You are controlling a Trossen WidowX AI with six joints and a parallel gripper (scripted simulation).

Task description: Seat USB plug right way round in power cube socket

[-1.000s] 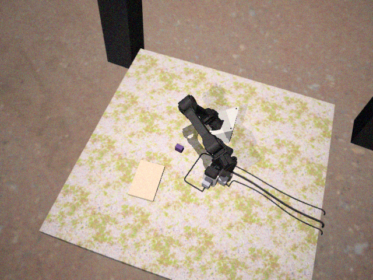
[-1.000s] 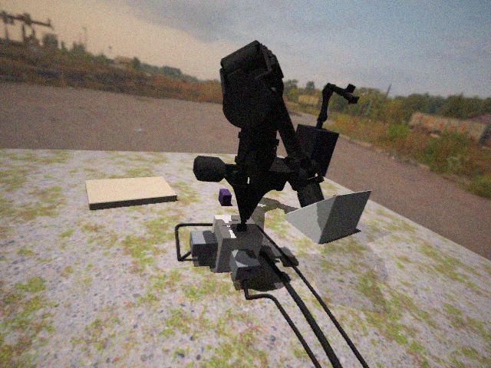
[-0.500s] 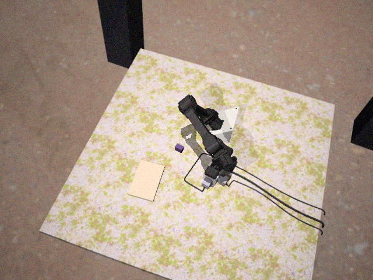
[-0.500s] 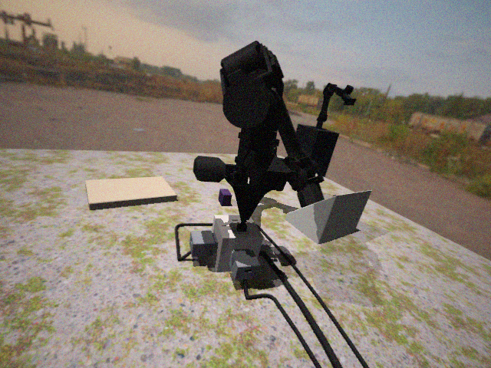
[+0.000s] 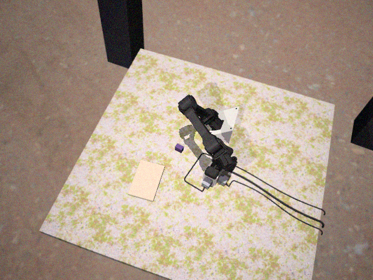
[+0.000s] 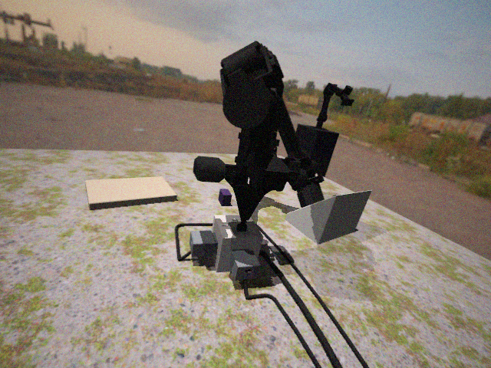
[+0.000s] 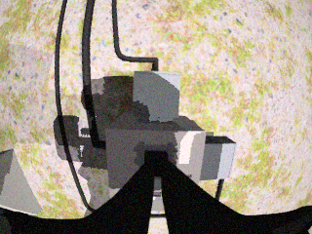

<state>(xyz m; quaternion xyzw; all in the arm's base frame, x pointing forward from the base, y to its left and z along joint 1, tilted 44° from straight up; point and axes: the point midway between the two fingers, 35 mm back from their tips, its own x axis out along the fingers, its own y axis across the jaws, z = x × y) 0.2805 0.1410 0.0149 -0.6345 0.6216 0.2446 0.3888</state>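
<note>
Right now my gripper tip is 1 cm above the small dark USB plug. Also, from my gripper tip: small purple block 24 cm to the right, 9 cm below, 9 cm behind; then tan flat board 33 cm to the right, 15 cm ahead, 9 cm below.
</note>
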